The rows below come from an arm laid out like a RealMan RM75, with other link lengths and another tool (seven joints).
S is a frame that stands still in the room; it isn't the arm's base.
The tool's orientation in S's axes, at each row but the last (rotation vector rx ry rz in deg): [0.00, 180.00, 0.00]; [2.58, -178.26, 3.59]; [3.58, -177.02, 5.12]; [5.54, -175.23, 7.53]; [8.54, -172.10, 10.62]
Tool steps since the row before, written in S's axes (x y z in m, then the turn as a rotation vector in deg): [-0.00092, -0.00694, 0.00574, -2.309, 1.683, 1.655]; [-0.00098, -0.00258, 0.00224, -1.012, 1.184, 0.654]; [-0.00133, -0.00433, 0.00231, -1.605, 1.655, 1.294]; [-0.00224, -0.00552, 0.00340, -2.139, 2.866, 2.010]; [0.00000, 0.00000, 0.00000, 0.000, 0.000, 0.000]
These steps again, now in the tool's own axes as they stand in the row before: [0.00092, -0.00694, -0.00574, 2.309, 1.683, -1.655]; [0.00112, -0.00264, -0.00210, 0.997, 1.186, -0.672]; [0.00161, -0.00439, -0.00198, 1.604, 1.645, -1.309]; [0.00283, -0.00562, -0.00272, 2.121, 2.825, -2.086]; [0.00000, 0.00000, 0.00000, 0.000, 0.000, 0.000]
